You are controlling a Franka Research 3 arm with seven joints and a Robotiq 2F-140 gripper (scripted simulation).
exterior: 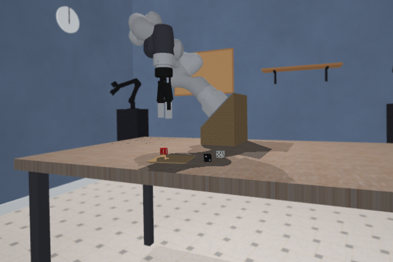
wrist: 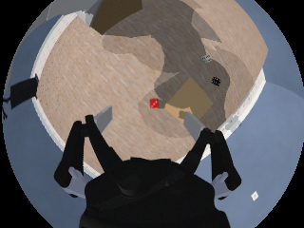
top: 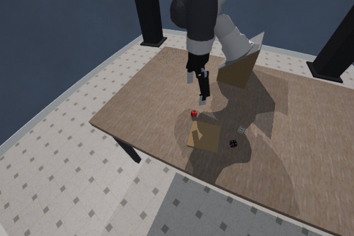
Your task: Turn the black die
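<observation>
Now: hand 20 mm short of the red die and 150 mm above it. From my hand the other things lie so: black die (130 mm ahead, 220 mm to the left, 150 mm below); then white die (40 mm ahead, 250 mm to the left, 150 mm below); then tan mat (120 mm ahead, 80 mm to the left, 160 mm below).
</observation>
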